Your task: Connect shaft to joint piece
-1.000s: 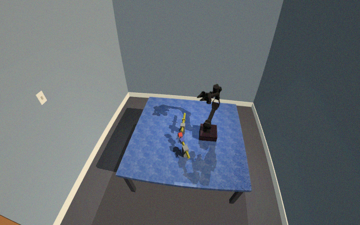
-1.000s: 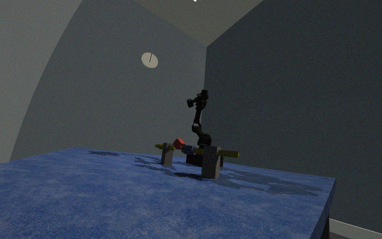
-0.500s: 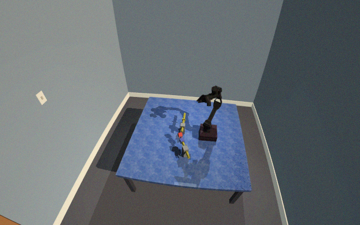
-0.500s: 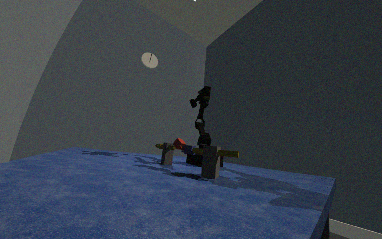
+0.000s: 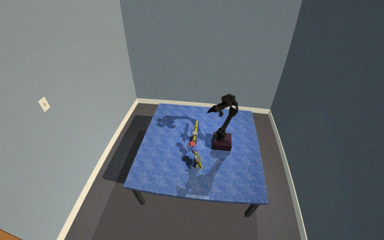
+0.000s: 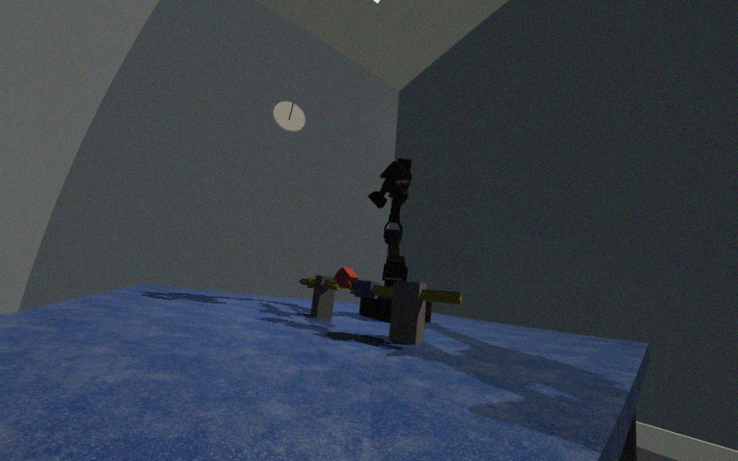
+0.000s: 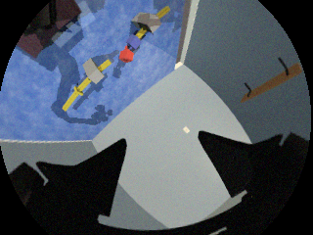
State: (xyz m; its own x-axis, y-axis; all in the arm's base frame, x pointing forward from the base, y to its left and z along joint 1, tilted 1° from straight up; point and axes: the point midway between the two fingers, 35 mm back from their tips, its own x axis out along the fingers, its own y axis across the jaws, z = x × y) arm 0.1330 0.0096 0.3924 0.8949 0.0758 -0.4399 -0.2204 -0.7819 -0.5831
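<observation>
Right now the red joint piece is 33 cm below my gripper tip, 14 cm ahead of it and 8 cm to the left of it.
</observation>
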